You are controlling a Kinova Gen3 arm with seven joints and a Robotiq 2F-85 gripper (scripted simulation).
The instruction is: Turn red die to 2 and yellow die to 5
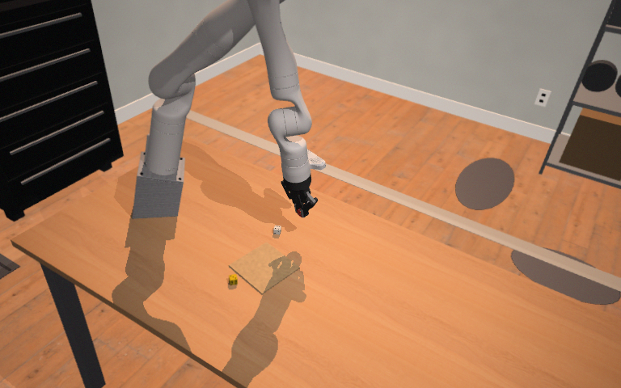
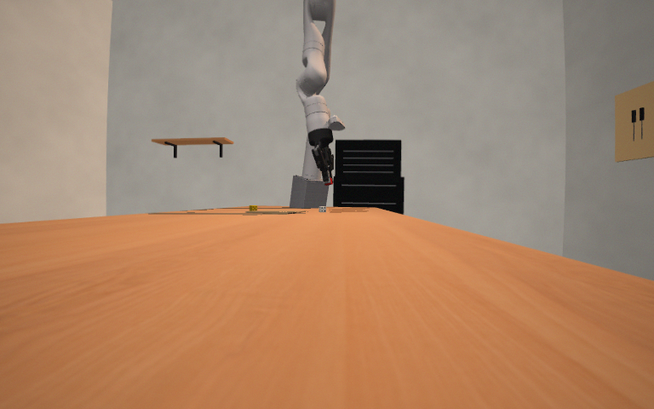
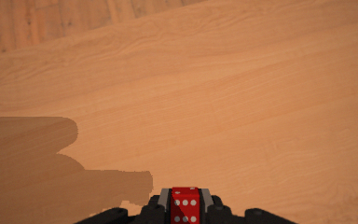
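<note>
Right now my hand is 10 cm above the white die, 6 cm past it and 3 cm to the left of it. Round my hand: yellow die (26 cm to the right, 10 cm below, 1 cm behind); then tan mat (16 cm to the right, 11 cm below, 1 cm ahead); then red die (1 cm below).
</note>
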